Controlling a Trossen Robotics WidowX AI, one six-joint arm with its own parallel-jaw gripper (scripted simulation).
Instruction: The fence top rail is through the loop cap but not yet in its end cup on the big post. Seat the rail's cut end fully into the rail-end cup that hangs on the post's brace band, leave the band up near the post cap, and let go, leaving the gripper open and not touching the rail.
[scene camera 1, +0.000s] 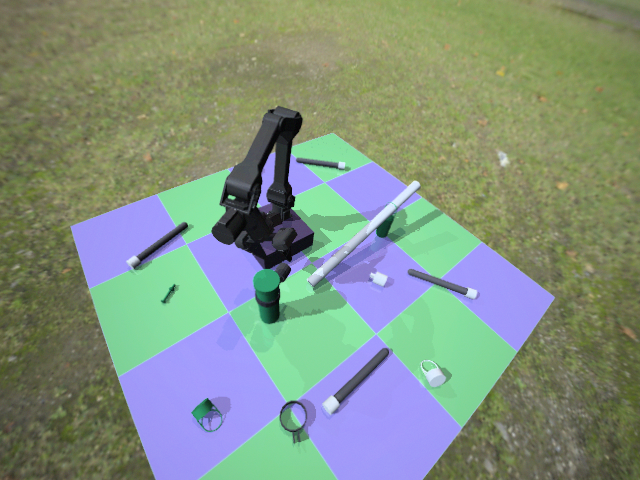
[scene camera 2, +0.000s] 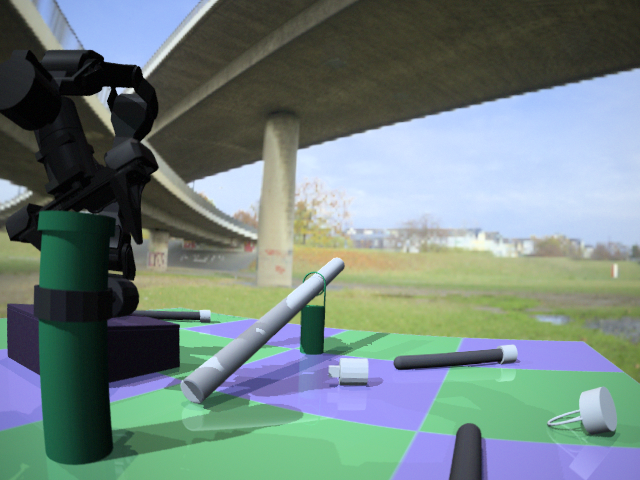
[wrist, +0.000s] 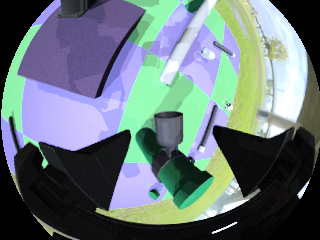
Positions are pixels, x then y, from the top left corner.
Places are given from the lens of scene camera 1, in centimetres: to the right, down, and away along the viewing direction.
gripper (scene camera 1: 278, 260): -12, 6, 80
top rail (scene camera 1: 341, 254): 7, 5, 95
